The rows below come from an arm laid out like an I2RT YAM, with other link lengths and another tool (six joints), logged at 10 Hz.
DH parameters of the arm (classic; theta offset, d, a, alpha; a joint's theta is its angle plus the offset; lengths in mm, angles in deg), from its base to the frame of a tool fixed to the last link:
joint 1: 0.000 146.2 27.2 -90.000
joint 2: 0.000 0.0 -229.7 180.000
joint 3: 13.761 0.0 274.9 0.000
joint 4: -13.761 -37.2 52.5 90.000
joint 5: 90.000 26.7 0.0 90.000
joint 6: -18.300 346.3 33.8 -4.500
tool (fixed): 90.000 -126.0 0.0 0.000
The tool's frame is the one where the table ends.
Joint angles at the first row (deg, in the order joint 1, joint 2, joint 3, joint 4, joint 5, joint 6):
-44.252, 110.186, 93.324, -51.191, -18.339, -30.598
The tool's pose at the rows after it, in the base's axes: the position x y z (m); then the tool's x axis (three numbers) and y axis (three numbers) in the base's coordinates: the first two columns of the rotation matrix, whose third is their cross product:
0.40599, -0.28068, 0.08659, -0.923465, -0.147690, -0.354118, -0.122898, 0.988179, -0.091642
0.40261, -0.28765, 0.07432, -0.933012, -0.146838, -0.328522, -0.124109, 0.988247, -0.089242
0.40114, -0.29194, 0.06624, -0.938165, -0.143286, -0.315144, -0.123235, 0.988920, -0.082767
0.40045, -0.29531, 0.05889, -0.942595, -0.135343, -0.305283, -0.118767, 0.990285, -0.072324
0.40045, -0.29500, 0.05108, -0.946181, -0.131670, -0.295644, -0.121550, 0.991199, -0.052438
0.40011, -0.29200, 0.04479, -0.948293, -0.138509, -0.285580, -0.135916, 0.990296, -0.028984
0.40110, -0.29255, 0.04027, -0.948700, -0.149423, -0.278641, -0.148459, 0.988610, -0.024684
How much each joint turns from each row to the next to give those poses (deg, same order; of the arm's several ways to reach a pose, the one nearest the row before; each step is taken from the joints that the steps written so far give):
-0.517, 2.167, 0.625, -0.304, 1.760, -1.185
-0.494, 2.082, 0.772, 0.014, 0.945, -0.811
-0.352, 1.580, 0.783, -0.093, 0.333, -0.362
-0.277, 1.582, 0.927, -0.194, 0.127, -0.004
-0.100, 1.685, 1.064, -0.692, -0.262, -0.152
-0.063, 1.498, 1.143, -1.306, -0.516, -0.783
-0.003, 1.199, 0.912, -0.369, 0.018, -0.772

